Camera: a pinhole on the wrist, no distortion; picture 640 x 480 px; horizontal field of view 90.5 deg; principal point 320.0 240.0 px. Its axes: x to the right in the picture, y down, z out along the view. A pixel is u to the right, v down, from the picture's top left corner.
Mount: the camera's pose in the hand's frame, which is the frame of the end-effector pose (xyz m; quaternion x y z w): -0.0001 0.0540 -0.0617 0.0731 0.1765 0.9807 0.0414
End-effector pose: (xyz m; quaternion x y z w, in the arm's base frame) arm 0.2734 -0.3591 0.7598 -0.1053 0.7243 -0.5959 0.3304
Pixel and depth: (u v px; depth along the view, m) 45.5 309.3 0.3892
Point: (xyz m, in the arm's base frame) 0.1679 -0.7792 0.5360
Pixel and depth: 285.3 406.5 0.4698
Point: 0.4580 -0.7861 0.7087
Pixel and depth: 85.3 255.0 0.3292
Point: 0.2140 -0.6573 0.5245
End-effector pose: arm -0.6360 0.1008 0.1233 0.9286 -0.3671 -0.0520 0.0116
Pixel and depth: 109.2 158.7 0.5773
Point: -0.5654 -0.4730 -0.2678
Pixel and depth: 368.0 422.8 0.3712
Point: -0.6714 0.1227 -0.2397
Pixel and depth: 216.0 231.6 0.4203
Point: -0.6523 -0.1733 -0.1876
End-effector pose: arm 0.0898 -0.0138 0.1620 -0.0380 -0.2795 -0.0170 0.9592
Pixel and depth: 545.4 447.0 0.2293
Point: -0.1418 0.0158 0.2788
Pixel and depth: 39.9 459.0 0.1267
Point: 0.1571 -0.0059 0.2898
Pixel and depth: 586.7 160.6 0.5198
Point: -0.4071 0.4233 0.3151
